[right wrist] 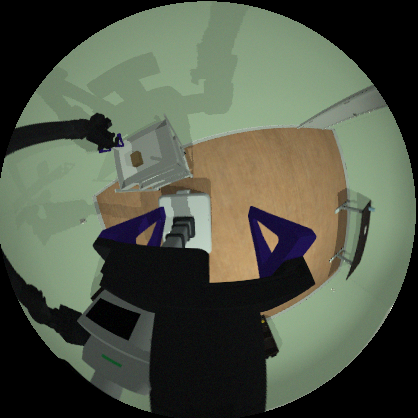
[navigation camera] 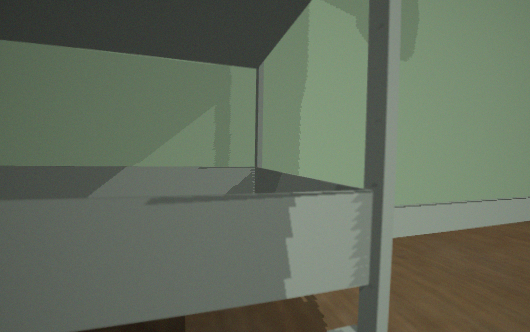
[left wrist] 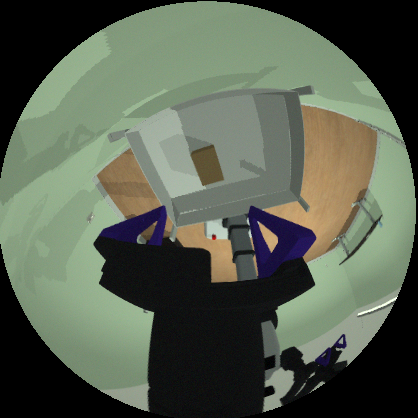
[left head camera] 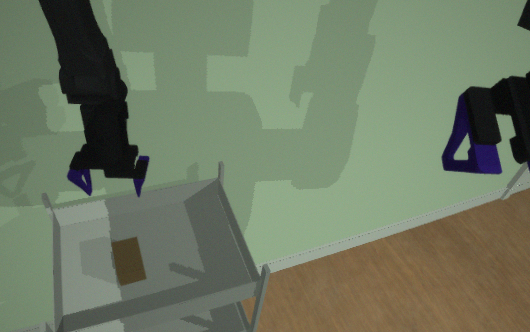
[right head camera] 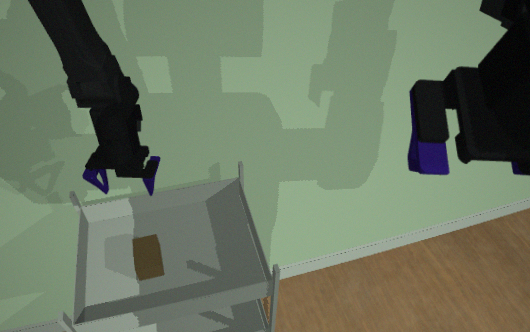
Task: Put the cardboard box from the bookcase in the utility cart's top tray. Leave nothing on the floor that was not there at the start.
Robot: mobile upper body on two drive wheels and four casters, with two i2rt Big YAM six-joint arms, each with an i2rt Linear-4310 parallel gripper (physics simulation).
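Frame: origin at the left arm's base, x ahead, y left, z up, level; centimetres.
Where they show: left gripper, fingertip midpoint: (right wrist: 116, 147) (left wrist: 207, 210) (left head camera: 114, 194) (right head camera: 129, 192); right gripper, fingertip midpoint: (right wrist: 206, 210) (left head camera: 488, 165) (right head camera: 462, 165).
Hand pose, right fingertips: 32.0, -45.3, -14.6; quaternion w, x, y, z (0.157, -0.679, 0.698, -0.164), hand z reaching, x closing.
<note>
Things, the pixels of their top centre, and the offset from my right fingertips, as dx, dy, dz. "spot": a spot on its surface instead.
- brown cardboard box at its top centre: (left head camera: 127, 255) (left wrist: 207, 167) (right head camera: 146, 251) (right wrist: 134, 157) +26.5, +45.1, -55.2
- top tray at a spot on its surface: (left head camera: 165, 301) (right head camera: 180, 297) spot: +17.4, +36.0, -60.1
- cart's corner post at a spot on its surface: (navigation camera: 377, 150) spot: +18.2, +14.6, -103.6
The brown cardboard box (left head camera: 129, 261) (right head camera: 148, 257) (left wrist: 207, 165) (right wrist: 137, 159) rests on the bottom of the top tray (left head camera: 165, 301) (right head camera: 175, 301) (left wrist: 232, 202) of the grey utility cart, left of the tray's middle in the head views. My left gripper (left head camera: 115, 195) (right head camera: 129, 194) (left wrist: 207, 210) (right wrist: 116, 147) is open and empty, above the tray near its far edge, apart from the box. My right gripper (right head camera: 475, 174) (right wrist: 206, 210) is open and empty, well to the right of the cart. The bookcase cannot be made out with certainty.
The cart's corner post (navigation camera: 377, 150) stands close in the navigation view, with a lower tray (navigation camera: 200, 250) beside it. A green wall (left head camera: 400, 150) rises behind the cart. In the right wrist view, a dark panel (right wrist: 361, 240) on pale supports is at the right.
</note>
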